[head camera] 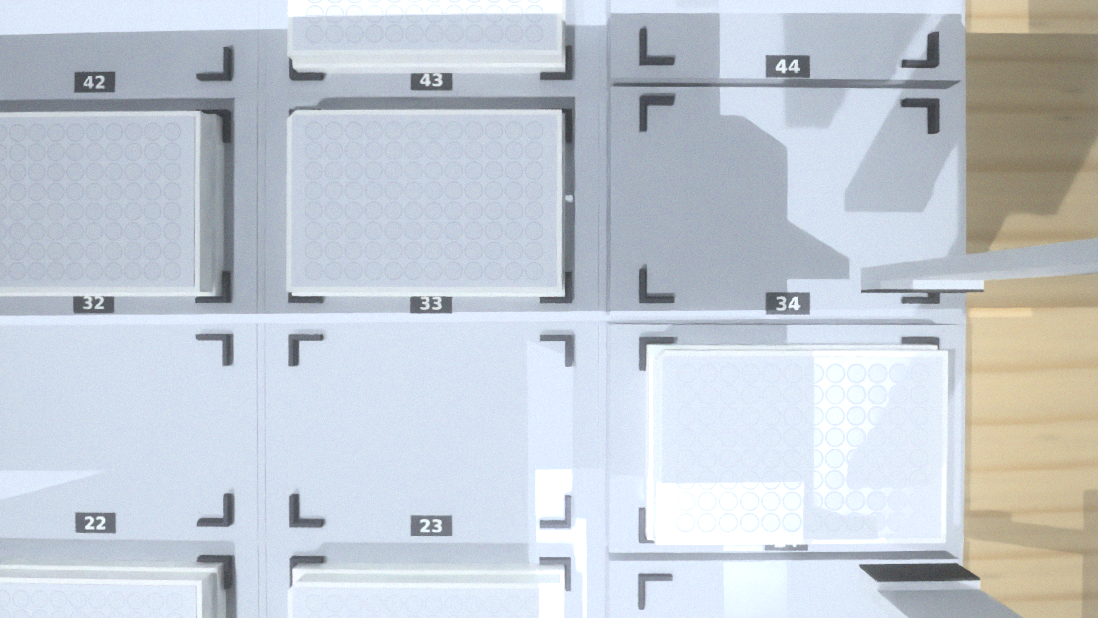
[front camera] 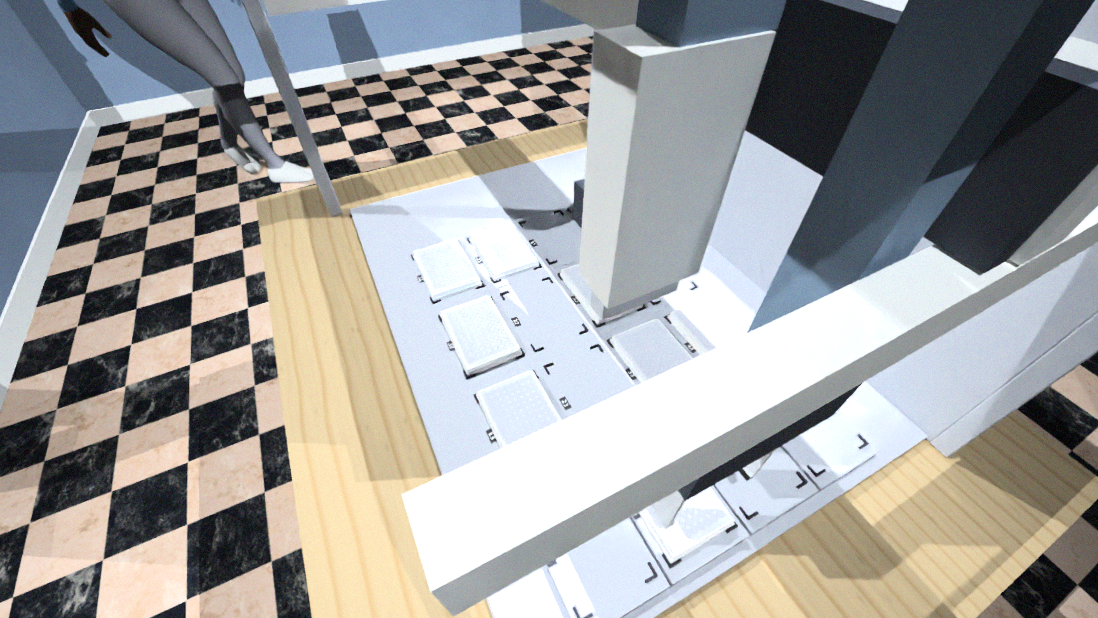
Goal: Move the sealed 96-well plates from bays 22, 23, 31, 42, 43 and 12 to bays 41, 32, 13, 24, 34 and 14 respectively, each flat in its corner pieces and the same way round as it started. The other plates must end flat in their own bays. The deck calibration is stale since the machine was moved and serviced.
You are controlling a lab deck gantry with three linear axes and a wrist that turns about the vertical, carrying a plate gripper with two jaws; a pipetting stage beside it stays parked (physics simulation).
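Frame: origin at the robot's base, x up, y right, z ahead, level; metres.
Seen in the pictures: gripper, fingertip midpoint: (head camera: 909,428); robot's base, origin of the base link: (front camera: 413,255).
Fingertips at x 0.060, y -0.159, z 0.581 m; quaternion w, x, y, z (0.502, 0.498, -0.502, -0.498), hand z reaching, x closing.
Pixels of each thing's top centre, then the offset from my fingertips to it. "pt": a spot on its surface instead.
- sealed plate, middle of its top: (head camera: 803,448) (front camera: 669,486) dx -0.031, dy +0.016, dz -0.023 m
- bay 32, surface spot: (head camera: 92,203) pt dx -0.045, dy -0.094, dz -0.337 m
- bay 33, surface spot: (head camera: 426,203) (front camera: 659,357) pt dx -0.045, dy -0.092, dz -0.184 m
- bay 43, surface spot: (head camera: 426,34) pt dx -0.045, dy -0.168, dz -0.184 m
- bay 12, surface spot: (head camera: 99,602) pt dx -0.045, dy +0.089, dz -0.337 m
- bay 13, surface spot: (head camera: 422,602) pt dx -0.045, dy +0.089, dz -0.188 m
- Bay 34, surface spot: (head camera: 706,230) pt dx -0.045, dy -0.079, dz -0.059 m
- bay 14, surface spot: (head camera: 722,594) pt dx -0.045, dy +0.086, dz -0.052 m
- bay 11, surface spot: (front camera: 445,268) pt dx -0.045, dy +0.121, dz -0.505 m
- bay 21, surface spot: (front camera: 507,253) pt dx -0.045, dy +0.010, dz -0.493 m
A sealed plate (head camera: 737,437) (front camera: 703,525) lies in bay 24 and looks flat, the same way round as its neighbours. My gripper (head camera: 920,431) (front camera: 710,499) is open, its two jaws apart above and below this plate in the head view, touching neither long side. Its body is mostly hidden behind the white beam in the front view. Plates lie in bay 32 (head camera: 92,203) (front camera: 599,295), bay 33 (head camera: 426,203) (front camera: 653,349), bay 43 (head camera: 426,34), bay 12 (head camera: 99,602) (front camera: 481,333) and bay 13 (head camera: 422,602) (front camera: 518,406). Bay 34 (head camera: 706,230) and bay 14 (head camera: 722,594) show no plate. Bay 41 is hidden.
Bays 22 (head camera: 115,414), 23 (head camera: 414,429) and 44 (head camera: 706,49) show no plate. Plates stand in bay 11 (front camera: 445,268) and bay 21 (front camera: 507,253). The white beam (front camera: 614,460) crosses the front view. A tall pale block (front camera: 660,168) hides part of the back of the deck.
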